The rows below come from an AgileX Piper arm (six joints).
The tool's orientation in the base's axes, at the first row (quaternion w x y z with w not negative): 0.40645 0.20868 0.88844 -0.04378
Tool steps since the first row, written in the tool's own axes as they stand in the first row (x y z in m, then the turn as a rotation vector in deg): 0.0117 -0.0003 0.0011 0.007 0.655 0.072; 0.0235 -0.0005 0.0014 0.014 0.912 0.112; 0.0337 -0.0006 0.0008 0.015 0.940 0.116; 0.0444 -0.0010 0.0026 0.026 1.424 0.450; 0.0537 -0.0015 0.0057 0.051 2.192 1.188; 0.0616 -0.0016 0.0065 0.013 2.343 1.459; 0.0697 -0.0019 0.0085 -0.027 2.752 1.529; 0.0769 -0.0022 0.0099 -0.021 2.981 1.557; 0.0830 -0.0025 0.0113 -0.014 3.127 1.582; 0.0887 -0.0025 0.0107 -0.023 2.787 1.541
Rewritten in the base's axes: -0.0062 0.0034 -0.0094 0.313 0.580 0.007; -0.0129 0.0071 -0.0184 0.441 0.806 -0.001; -0.0193 0.0106 -0.0255 0.455 0.831 -0.002; -0.0244 0.0133 -0.0347 0.880 1.192 -0.188; -0.0279 0.0152 -0.0437 1.697 1.716 -0.627; -0.0320 0.0176 -0.0501 1.972 1.773 -0.766; -0.0354 0.0195 -0.0574 2.210 2.114 -0.745; -0.0387 0.0213 -0.0637 2.320 2.318 -0.747; -0.0414 0.0228 -0.0692 2.393 2.447 -0.756; -0.0452 0.0248 -0.0730 2.231 2.145 -0.753
